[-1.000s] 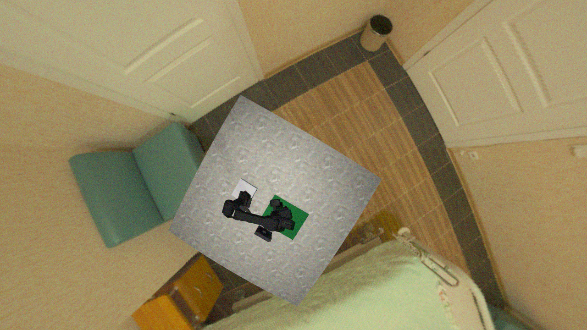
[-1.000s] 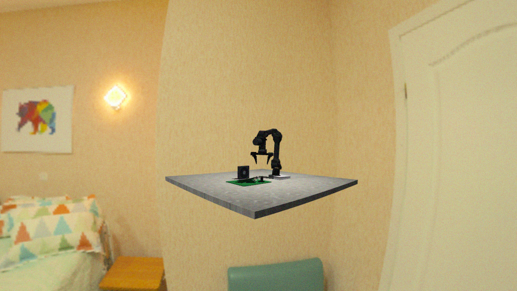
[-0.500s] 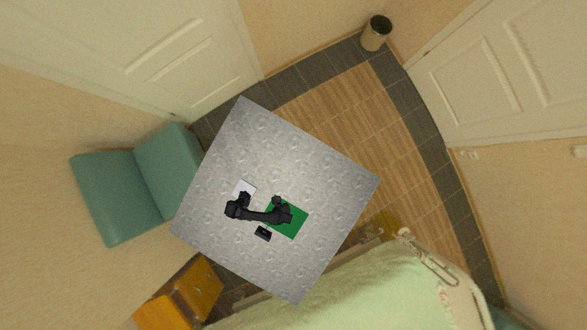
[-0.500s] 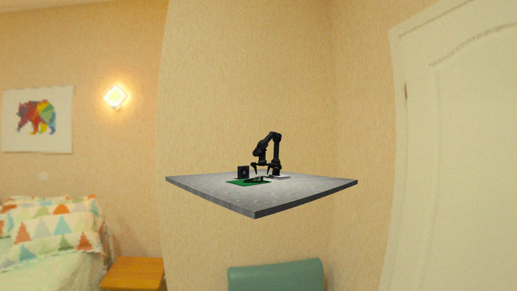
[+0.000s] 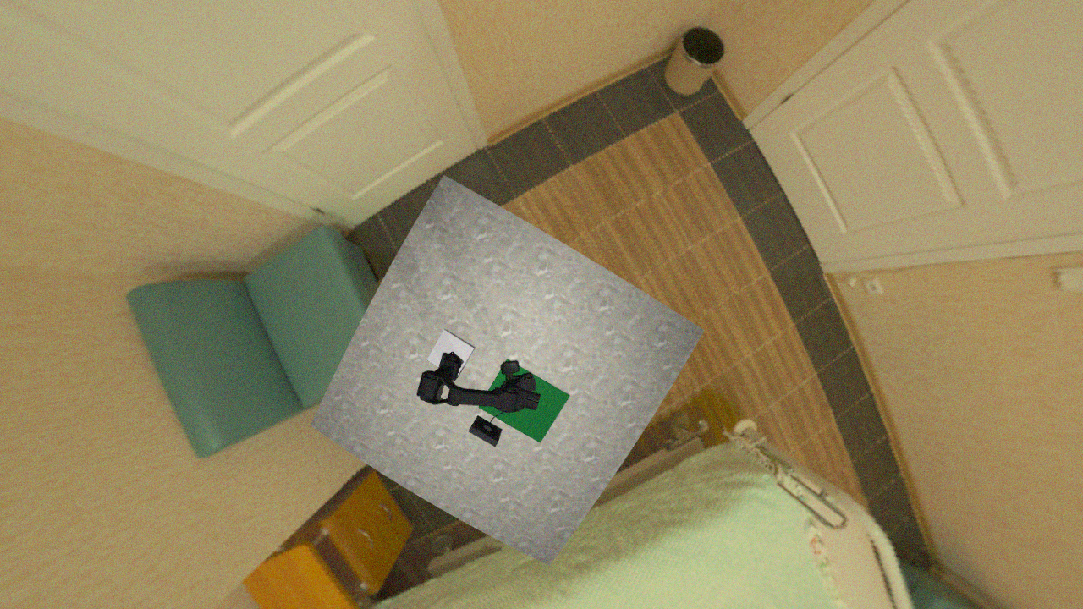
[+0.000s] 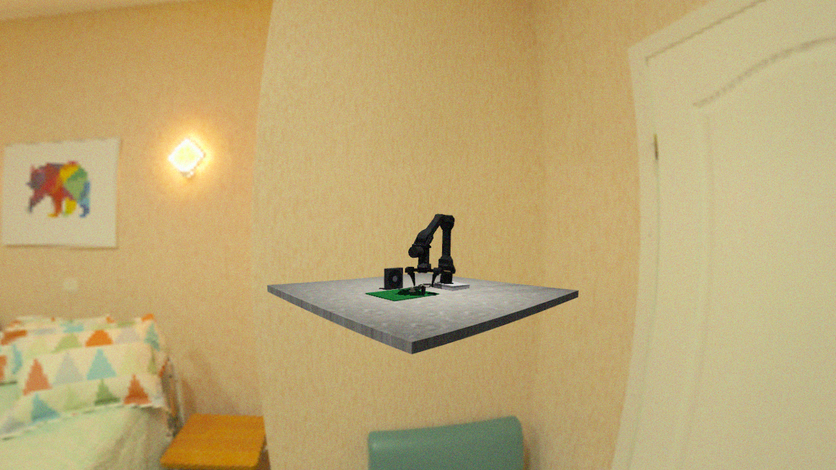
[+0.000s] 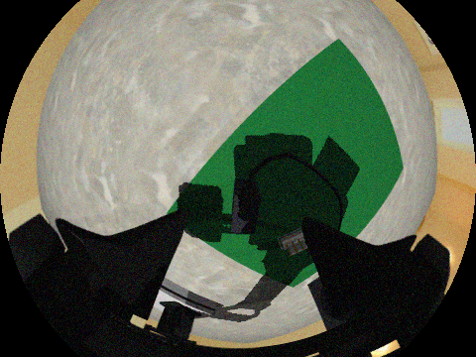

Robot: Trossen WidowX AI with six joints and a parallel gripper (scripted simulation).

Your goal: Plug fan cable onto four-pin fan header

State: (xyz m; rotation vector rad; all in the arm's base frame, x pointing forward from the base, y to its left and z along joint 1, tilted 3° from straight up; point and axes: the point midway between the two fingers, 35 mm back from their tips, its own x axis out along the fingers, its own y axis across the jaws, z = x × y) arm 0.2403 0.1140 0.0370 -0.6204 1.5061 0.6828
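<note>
Now: gripper tip 20 mm above the dark plug. The rest, counted from my gripper tip: black fan 230 mm to the right, 40 mm ahead, 20 mm above; then green board 90 mm ahead, 60 mm to the right, 60 mm below; then fan header 80 mm to the right, 40 mm below, 20 mm ahead.
</note>
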